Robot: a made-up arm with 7 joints.
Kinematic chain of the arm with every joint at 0, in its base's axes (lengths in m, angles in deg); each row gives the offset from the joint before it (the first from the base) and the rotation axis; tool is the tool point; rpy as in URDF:
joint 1: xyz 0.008 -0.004 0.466 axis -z
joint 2: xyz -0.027 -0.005 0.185 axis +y
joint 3: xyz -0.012 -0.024 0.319 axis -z
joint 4: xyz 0 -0.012 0.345 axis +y
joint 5: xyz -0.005 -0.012 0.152 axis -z
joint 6: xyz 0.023 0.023 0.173 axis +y
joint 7: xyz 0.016 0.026 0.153 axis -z
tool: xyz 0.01 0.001 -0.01 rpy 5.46 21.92 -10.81
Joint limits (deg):
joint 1: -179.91..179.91
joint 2: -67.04..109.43
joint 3: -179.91..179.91
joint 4: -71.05..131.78
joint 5: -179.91..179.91
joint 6: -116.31..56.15
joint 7: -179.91..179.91
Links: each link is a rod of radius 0.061 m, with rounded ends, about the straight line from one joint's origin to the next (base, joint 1, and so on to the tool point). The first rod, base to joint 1, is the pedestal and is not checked.
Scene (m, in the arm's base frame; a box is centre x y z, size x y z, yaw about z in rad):
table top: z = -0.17
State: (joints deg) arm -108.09 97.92 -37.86 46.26 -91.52 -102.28 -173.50
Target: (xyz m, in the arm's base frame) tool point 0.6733 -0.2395 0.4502
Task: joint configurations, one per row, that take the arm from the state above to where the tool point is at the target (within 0.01 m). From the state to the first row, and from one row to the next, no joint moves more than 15 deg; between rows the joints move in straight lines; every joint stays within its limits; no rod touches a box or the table.
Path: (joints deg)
1: -94.35 96.33 -32.24 51.57 -93.92 -102.71 -173.62
2: -80.60 94.73 -26.63 56.88 -96.32 -103.14 -173.74
3: -66.86 93.14 -21.01 62.19 -98.71 -103.57 -173.86
4: -53.12 91.54 -15.40 67.50 -101.11 -104.00 -173.98
5: -39.37 89.95 -9.78 72.80 -103.51 -104.42 -174.09
6: -25.63 88.35 -4.17 78.11 -105.91 -104.85 -174.21
7: -11.89 86.76 1.45 83.42 -108.30 -105.28 -174.33
8: 1.86 85.17 7.07 88.73 -110.70 -105.71 -174.45

